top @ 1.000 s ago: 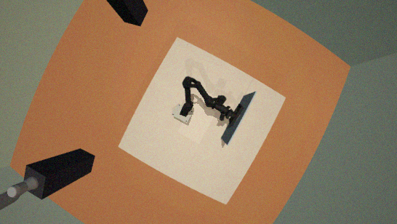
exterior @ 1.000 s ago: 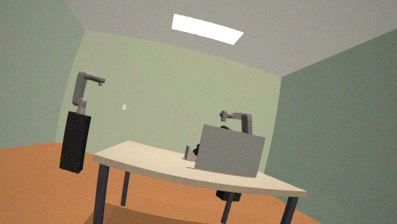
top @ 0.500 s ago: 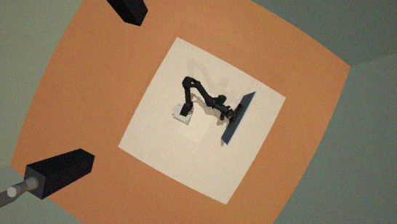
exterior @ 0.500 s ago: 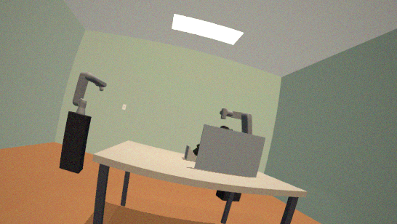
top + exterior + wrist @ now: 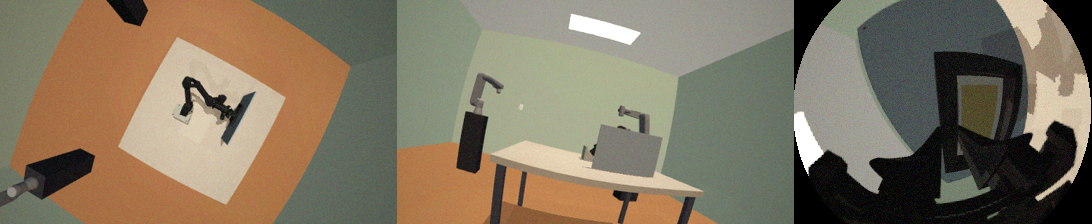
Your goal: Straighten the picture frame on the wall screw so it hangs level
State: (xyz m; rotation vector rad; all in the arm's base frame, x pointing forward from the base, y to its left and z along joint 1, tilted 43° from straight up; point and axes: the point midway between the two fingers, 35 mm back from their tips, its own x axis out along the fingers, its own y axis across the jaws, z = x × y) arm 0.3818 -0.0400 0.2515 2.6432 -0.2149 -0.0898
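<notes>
Now: the picture frame 5 cm below my gripper tip, 2 cm to the left of it and 1 cm ahead of it. From my gripper tip the other things lie so: blue-grey wall panel (7 cm below, 2 cm ahead, 1 cm to the right).
</notes>
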